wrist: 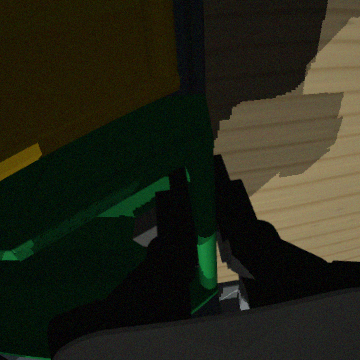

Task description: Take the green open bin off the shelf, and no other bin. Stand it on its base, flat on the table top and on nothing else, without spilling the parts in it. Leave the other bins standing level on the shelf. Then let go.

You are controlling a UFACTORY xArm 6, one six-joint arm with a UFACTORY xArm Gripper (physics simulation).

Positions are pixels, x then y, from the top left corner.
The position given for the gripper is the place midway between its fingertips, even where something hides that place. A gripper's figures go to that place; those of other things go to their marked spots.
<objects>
The gripper [195, 181] is 14 cm from the lens. A green open bin [75, 207]: 7 cm from the lens.
</objects>
